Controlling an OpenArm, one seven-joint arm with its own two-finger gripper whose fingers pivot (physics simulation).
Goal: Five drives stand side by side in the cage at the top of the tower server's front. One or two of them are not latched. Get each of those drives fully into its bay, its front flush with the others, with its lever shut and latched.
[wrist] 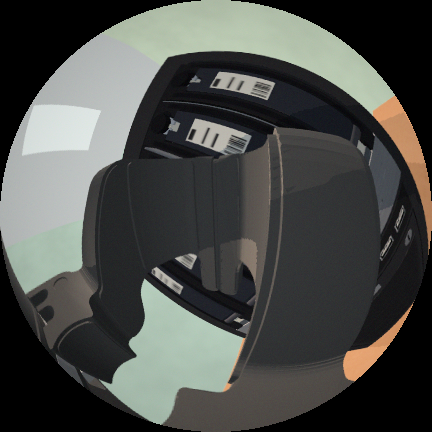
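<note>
The tower server's cage (140,117) fills the upper middle of the wrist view, seen at a slant. One outer drive (242,86) and the drive beside it (218,136) show white labels and dark fronts. A thin grey edge (162,152) shows beside the second one, but the middle drive is mostly hidden by the gripper. Below the gripper, parts of two more drives (188,260) (168,281) show. My gripper (226,226) is shut, with nothing seen between its fingers. Its tips are in front of the cage, over the lower drives; contact is unclear. Which levers are latched cannot be told.
The server's lower front, with small ports (386,248) and a round button (408,237), is at the right. An orange surface (400,130) shows at the right edge. A pale grey surface (65,185) with a bright patch lies at the left, and pale green shows behind.
</note>
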